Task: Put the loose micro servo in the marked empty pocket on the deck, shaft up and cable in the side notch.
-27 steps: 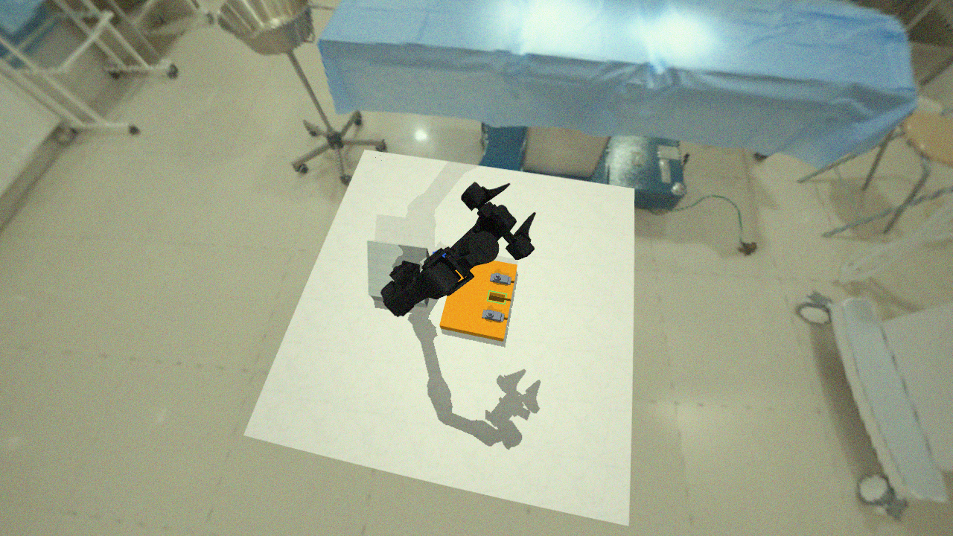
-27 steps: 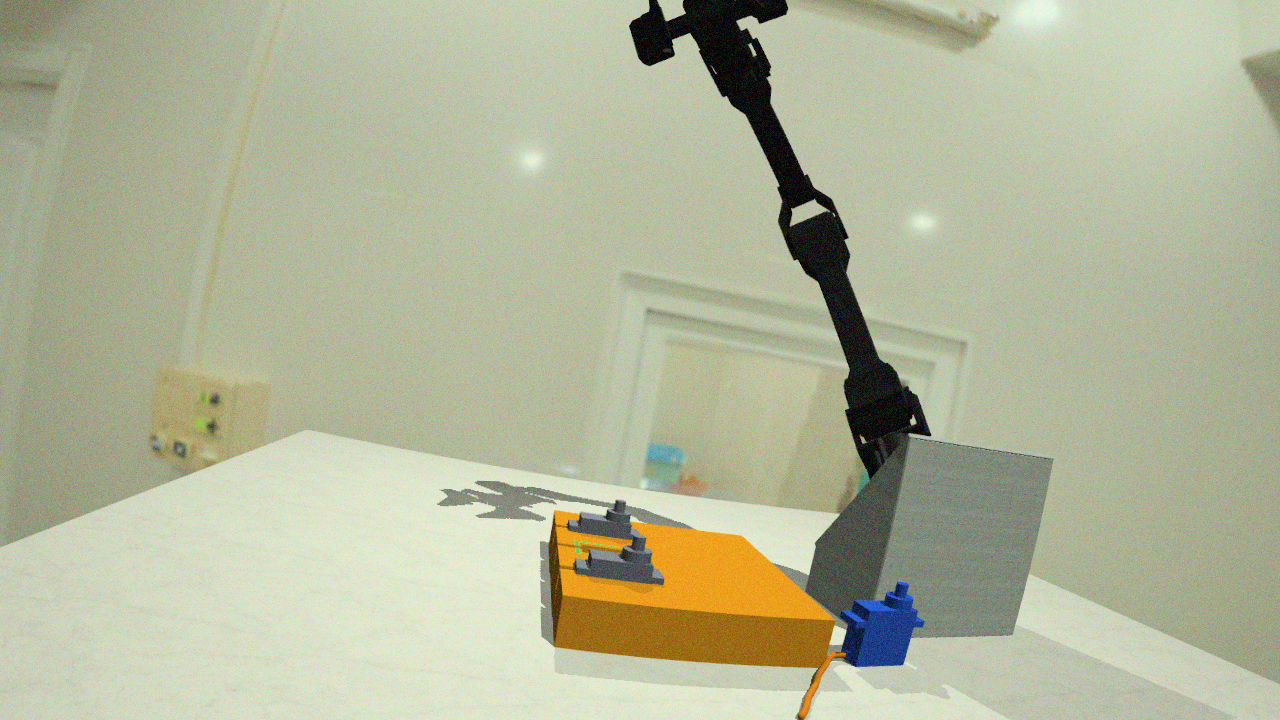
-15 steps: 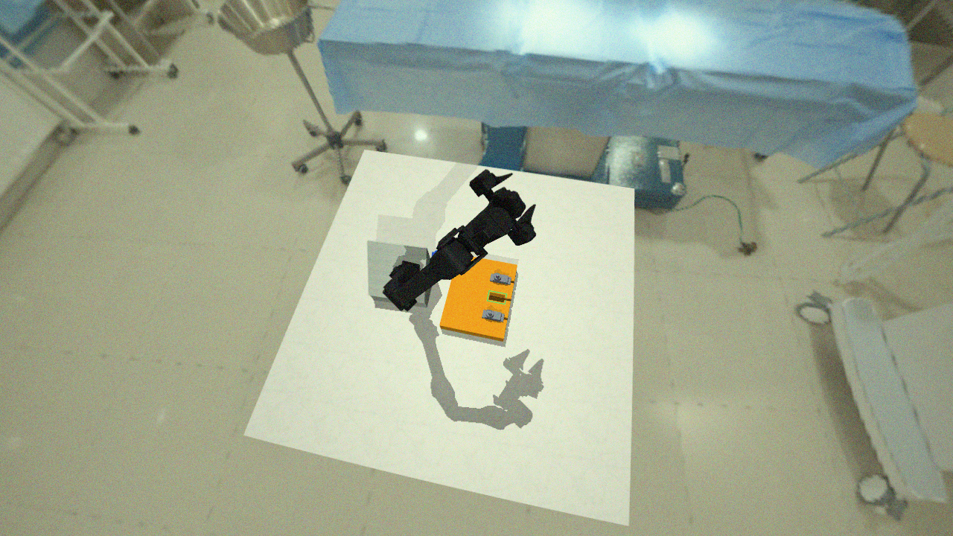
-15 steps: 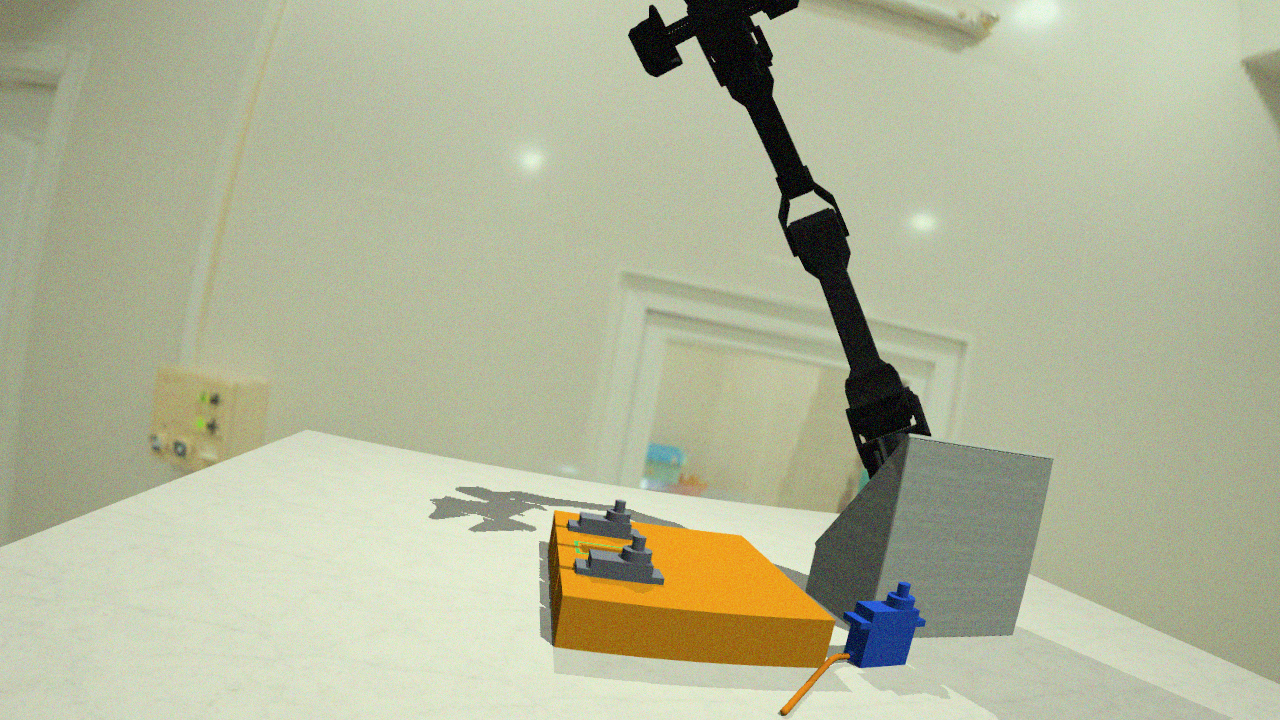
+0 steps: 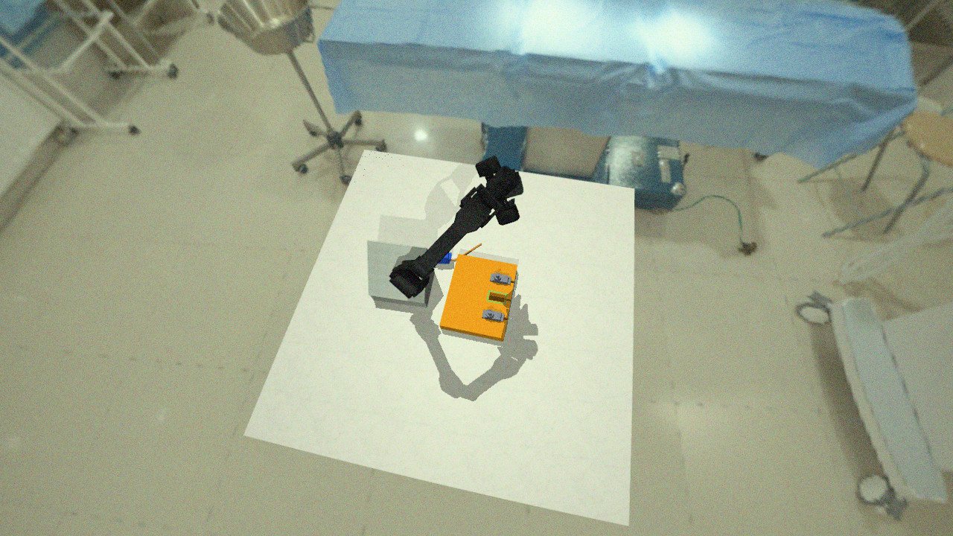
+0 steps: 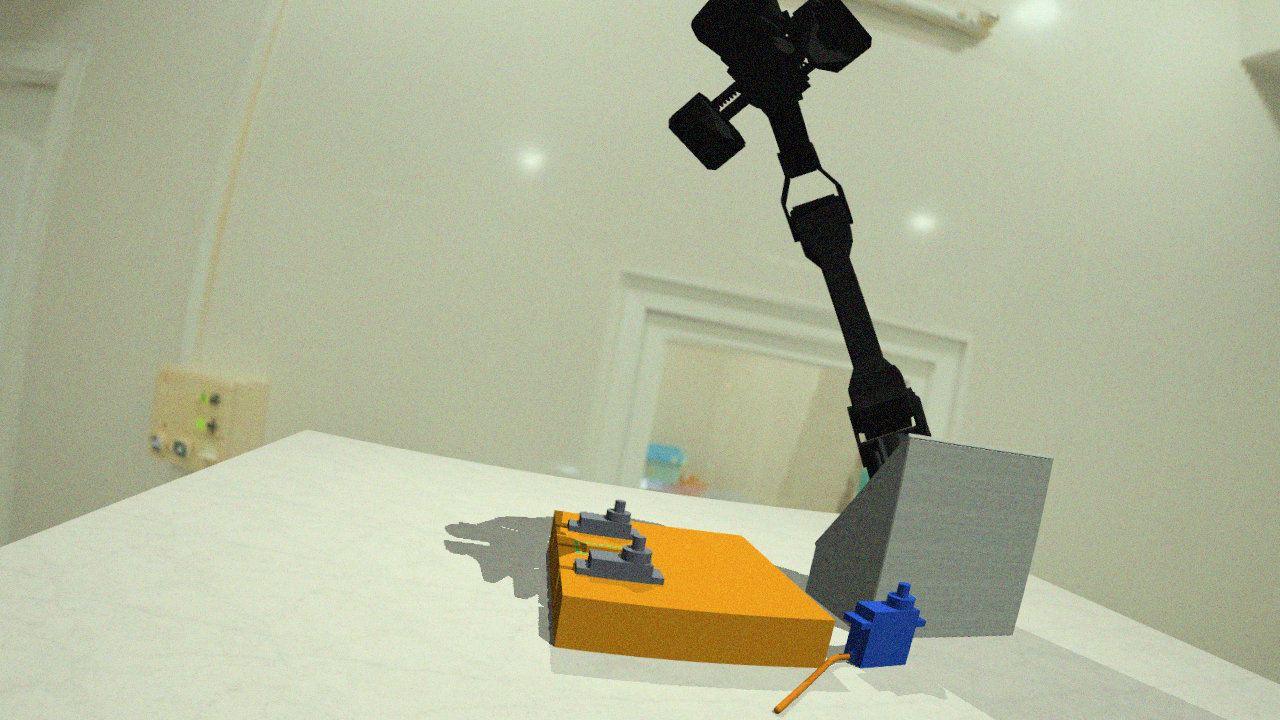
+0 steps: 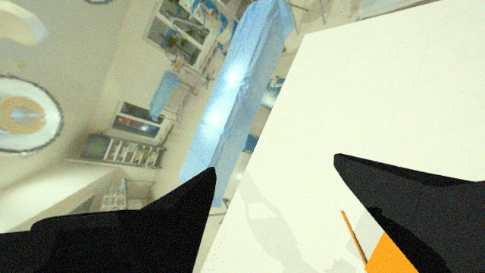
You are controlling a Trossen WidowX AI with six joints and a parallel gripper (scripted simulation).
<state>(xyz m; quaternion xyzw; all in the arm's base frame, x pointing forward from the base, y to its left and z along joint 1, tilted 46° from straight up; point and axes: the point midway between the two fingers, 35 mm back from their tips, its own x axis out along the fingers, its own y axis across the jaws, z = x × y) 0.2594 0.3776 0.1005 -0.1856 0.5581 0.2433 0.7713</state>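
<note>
Right now the orange deck is 8 cm behind my gripper tip, 21 cm to the right of it and 43 cm below it.
</note>
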